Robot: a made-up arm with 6 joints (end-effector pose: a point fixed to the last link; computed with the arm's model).
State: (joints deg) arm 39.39 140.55 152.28 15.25 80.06 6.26
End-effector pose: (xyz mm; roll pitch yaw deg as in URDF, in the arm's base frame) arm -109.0 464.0 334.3 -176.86 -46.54 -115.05
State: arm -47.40 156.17 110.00 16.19 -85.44 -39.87
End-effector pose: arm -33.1 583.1 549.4 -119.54 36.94 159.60
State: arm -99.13 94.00 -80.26 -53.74 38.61 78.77
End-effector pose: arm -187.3 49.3 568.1 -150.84 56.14 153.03
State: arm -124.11 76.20 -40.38 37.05 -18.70 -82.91
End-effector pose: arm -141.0 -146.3 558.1 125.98 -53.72 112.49
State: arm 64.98 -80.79 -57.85 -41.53 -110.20 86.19
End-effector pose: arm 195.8 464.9 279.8 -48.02 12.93 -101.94
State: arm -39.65 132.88 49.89 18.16 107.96 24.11
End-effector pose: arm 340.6 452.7 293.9 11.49 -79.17 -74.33
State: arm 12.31 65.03 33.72 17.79 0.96 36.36
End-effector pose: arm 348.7 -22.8 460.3 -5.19 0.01 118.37
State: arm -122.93 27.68 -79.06 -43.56 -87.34 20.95
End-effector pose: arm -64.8 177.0 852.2 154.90 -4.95 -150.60
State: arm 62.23 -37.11 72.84 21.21 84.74 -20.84
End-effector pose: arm -62.3 -216.5 428.6 2.91 -23.47 150.37
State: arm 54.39 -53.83 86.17 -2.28 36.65 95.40
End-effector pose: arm -3.3 -105.7 428.3 36.02 -31.18 -5.78
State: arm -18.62 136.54 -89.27 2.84 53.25 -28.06
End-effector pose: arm -37.9 -36.9 211.9 13.54 -71.70 159.75
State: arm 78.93 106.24 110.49 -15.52 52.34 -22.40
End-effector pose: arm 51.4 561.6 715.7 179.53 -9.31 -119.94
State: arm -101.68 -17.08 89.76 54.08 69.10 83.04
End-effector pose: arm 46.0 -117.1 309.0 -178.98 58.28 78.85
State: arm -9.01 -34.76 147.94 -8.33 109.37 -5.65
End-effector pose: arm 355.3 -72.3 324.8 -163.77 -32.93 70.27
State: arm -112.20 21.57 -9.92 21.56 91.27 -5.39
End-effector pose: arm 41.2 -142.9 649.0 144.98 9.32 26.52
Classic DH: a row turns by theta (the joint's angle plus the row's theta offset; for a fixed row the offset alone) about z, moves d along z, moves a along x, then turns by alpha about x. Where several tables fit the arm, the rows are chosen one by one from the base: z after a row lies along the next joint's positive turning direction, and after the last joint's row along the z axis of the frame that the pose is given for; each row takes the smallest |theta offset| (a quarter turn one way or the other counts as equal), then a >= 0, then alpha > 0; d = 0 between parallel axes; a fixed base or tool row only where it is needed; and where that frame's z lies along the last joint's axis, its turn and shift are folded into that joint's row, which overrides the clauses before.
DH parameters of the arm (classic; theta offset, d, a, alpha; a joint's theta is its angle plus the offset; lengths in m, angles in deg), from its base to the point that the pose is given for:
base (fixed): 0 0.4822 0.0366 90
joint 1: -7.95 -0.1879 0.0492 -88.56
joint 2: 14.47 0.0872 0.0019 -28.55
joint 3: -15.57 -0.112 -0.2364 113.46
joint 4: -82.9 0.2473 0.0319 -90.5
joint 5: 45.16 -0.0007 0.0044 101.26
joint 6: 43.21 -0.0819 -0.0007 -133.53
tool (fixed): 21.74 -0.103 0 0

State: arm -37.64 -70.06 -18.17 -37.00 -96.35 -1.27
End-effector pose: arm -260.0 440.6 599.1 -142.20 8.89 -161.61
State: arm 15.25 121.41 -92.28 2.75 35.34 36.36
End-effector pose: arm 58.1 51.5 251.0 48.79 -53.73 55.84
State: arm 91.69 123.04 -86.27 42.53 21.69 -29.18
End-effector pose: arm 325.8 16.0 489.9 -85.25 32.11 127.42
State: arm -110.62 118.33 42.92 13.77 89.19 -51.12
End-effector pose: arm -161.6 361.2 60.7 -71.93 36.10 -46.01
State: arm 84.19 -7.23 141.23 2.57 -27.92 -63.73
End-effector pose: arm 183.1 20.6 877.7 160.07 18.24 -93.88
